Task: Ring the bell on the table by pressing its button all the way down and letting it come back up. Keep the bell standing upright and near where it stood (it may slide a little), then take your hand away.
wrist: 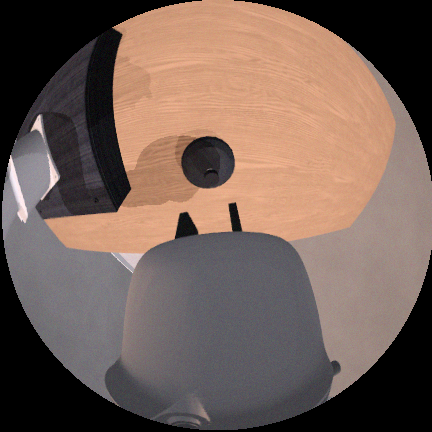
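The bell is a dark round dome on the wooden table, near the middle of the wrist view and seen from above. It looks upright. Its small round button shows toward the dome's lower edge in the view. My gripper shows as two black fingers below the bell in the picture. They are drawn in, with a gap left between them and no object in it, and I read the gripper as shut. The fingertips show apart from the bell and the button. Their exact height above the table is hard to tell.
The wooden table spans the upper view, its edge at the right. A dark raised block stands at the left, bearing a grey arm base on a white plate. Shadows lie left of the bell.
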